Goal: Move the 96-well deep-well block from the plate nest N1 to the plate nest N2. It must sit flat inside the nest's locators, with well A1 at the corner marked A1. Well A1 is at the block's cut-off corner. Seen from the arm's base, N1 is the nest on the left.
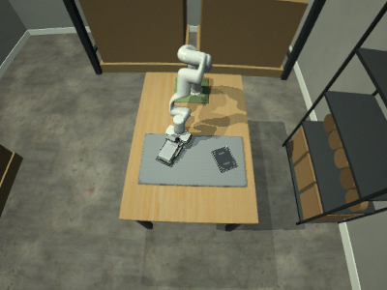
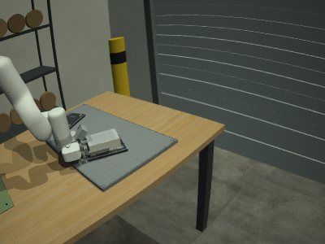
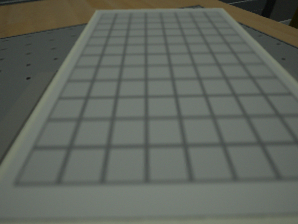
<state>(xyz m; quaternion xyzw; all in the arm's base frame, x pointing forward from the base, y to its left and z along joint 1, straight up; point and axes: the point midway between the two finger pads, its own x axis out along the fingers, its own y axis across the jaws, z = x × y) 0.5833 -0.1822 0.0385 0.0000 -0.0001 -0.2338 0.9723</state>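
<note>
Right now my hand is 1 cm short of the white 96-well deep-well block.
</note>
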